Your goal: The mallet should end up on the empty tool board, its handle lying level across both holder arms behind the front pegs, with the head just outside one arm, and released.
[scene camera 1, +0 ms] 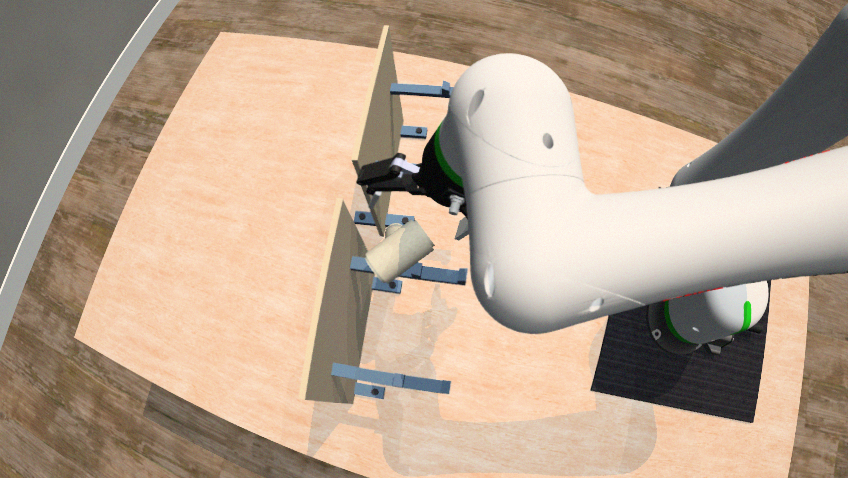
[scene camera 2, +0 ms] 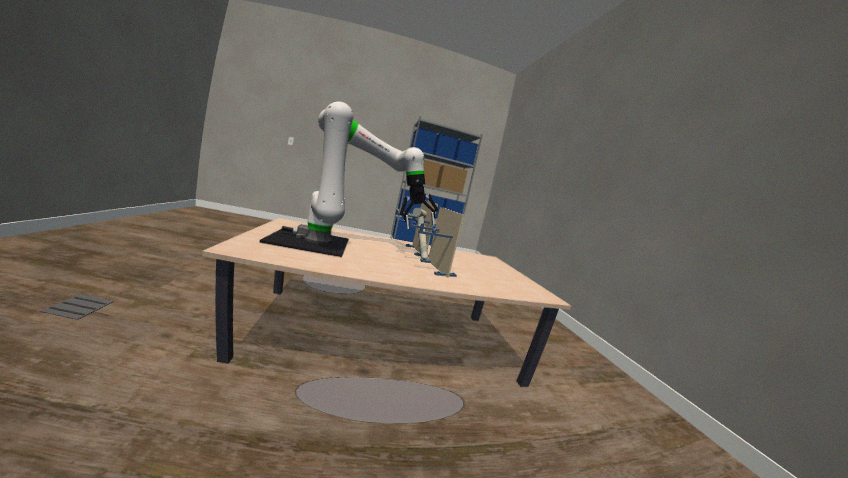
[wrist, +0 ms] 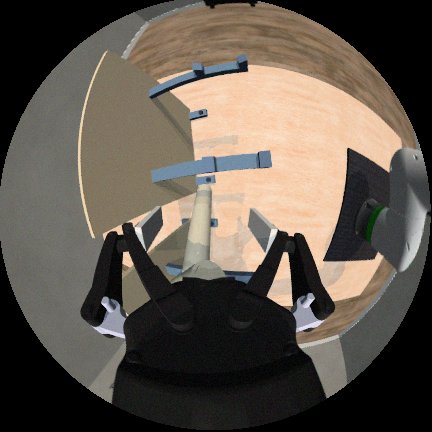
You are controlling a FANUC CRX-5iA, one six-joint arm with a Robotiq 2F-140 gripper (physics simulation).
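Note:
The pale mallet (scene camera 1: 400, 250) (scene camera 2: 423, 237) (wrist: 199, 225) stands steeply tilted, head up, beside an arm (scene camera 1: 442, 275) of the near tool board (scene camera 1: 335, 320) (scene camera 2: 448, 237); its handle slants down towards the foot of the far tool board (scene camera 1: 380, 118) (wrist: 135, 150). What bears it is unclear. The far board carries no tool; its holder arms (scene camera 1: 418, 89) (wrist: 235, 162) have raised pegs, and one arm is hidden in scene camera 1. My gripper (scene camera 1: 417, 212) (scene camera 2: 421, 224) (wrist: 205, 216) is open, its fingers on either side of the handle in the wrist view. The depth between fingers and handle is unclear.
The near board's other arm (scene camera 1: 368, 375) sticks out low in scene camera 1. Blue feet (scene camera 1: 387, 286) (wrist: 198, 114) hold the boards on the wooden table (scene camera 1: 207, 178) (scene camera 2: 380, 267). The robot base stands on a black mat (scene camera 1: 623, 380) (scene camera 2: 296, 242) (wrist: 345, 225). A shelf rack stands behind.

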